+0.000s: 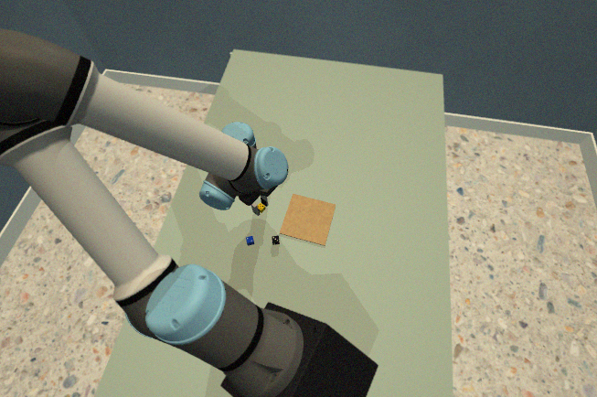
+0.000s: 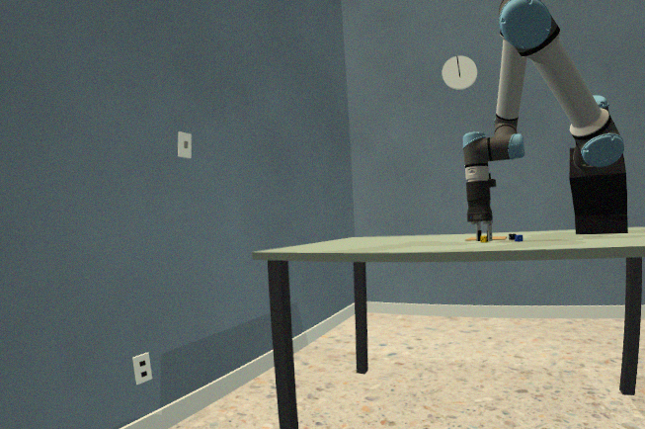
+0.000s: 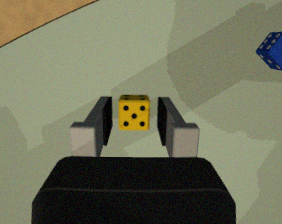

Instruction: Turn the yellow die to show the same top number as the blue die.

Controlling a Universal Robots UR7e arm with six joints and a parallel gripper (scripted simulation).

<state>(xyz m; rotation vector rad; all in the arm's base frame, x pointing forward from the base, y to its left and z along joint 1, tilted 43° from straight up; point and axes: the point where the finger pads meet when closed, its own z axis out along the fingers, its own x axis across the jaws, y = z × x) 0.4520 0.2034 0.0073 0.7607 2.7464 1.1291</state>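
My hand is 10 mm above the yellow die. Round my hand: blue die: 110 mm behind, 10 mm below; then tan mat: 150 mm to the right, 20 mm below; then black die: 90 mm behind, 70 mm to the right, 10 mm below.
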